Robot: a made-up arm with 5 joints.
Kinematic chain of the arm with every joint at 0, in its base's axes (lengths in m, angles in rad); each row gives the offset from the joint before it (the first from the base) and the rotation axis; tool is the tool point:
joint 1: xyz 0 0 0.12 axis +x
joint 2: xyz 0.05 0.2 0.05 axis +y
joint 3: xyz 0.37 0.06 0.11 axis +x
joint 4: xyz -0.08 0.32 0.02 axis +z
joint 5: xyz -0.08 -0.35 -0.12 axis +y
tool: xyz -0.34 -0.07 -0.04
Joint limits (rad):
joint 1: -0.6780..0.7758
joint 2: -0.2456..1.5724
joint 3: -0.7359..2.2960
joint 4: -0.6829..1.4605
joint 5: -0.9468..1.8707
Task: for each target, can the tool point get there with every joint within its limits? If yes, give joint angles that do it. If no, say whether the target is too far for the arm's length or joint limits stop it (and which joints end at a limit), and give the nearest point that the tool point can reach.
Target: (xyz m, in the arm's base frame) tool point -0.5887 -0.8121 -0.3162
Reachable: no: joint limits stop it (at a limit: joint 1, joint 2, joint 3, joint 4, joint 5) | nearest point -0.1566 -0.3846 -0.3792 | short by 0.611 m
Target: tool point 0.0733 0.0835 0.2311
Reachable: yes | joints -0.4287 0.8706 1.8353 -0.4841 1.4404
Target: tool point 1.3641 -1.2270 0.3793
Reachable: no: too far | nearest point 0.6661 -0.3772 0.4415 | short by 1.101 m
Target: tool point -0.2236 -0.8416 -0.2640
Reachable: no: joint limits stop it (at a limit: joint 1, joint 2, joint 3, joint 5) | nearest point -0.1256 -0.3868 -0.3274 | short by 0.470 m
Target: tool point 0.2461 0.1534 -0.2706
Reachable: yes | joints -0.2555 0.7992 1.7908 0.9591 0.6205
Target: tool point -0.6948 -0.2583 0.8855
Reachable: no: joint limits stop it (at a limit: joint 1, joint 2, joint 3, joint 4) | nearest point -0.3150 -0.0766 0.6655 | short by 0.475 m
